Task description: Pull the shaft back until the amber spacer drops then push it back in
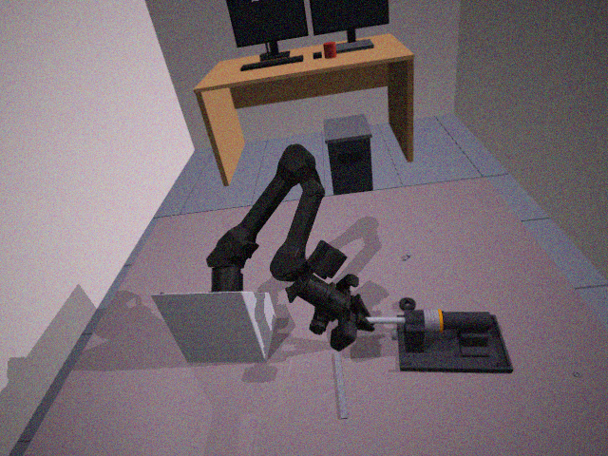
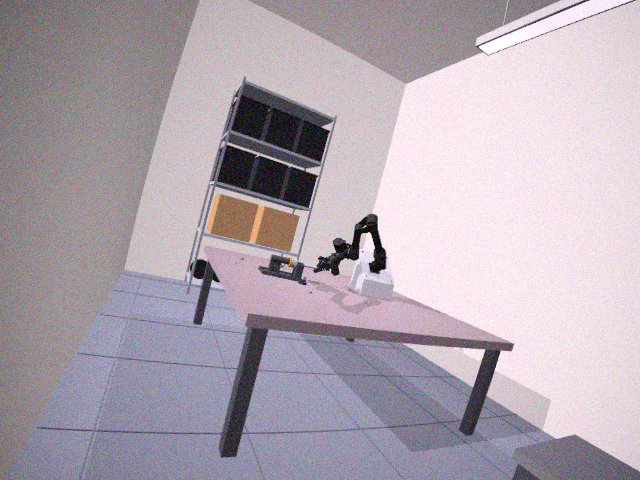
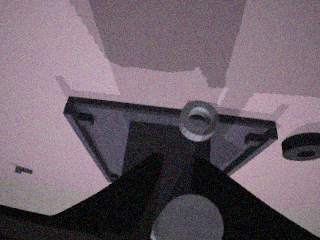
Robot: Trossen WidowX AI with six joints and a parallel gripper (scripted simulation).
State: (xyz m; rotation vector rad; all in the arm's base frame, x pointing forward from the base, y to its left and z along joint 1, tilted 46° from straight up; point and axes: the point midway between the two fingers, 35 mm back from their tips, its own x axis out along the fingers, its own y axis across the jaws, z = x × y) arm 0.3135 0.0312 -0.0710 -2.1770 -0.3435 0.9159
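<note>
My gripper tip is now 6 cm short of the pale shaft and 2 cm below it. Also, from my gripper tip: black ring knob 11 cm to the left, 9 cm ahead, 5 cm below; then thin grey strip 11 cm to the right, 8 cm behind, 5 cm below; then amber spacer 14 cm ahead, 2 cm above, 1 cm to the right.
</note>
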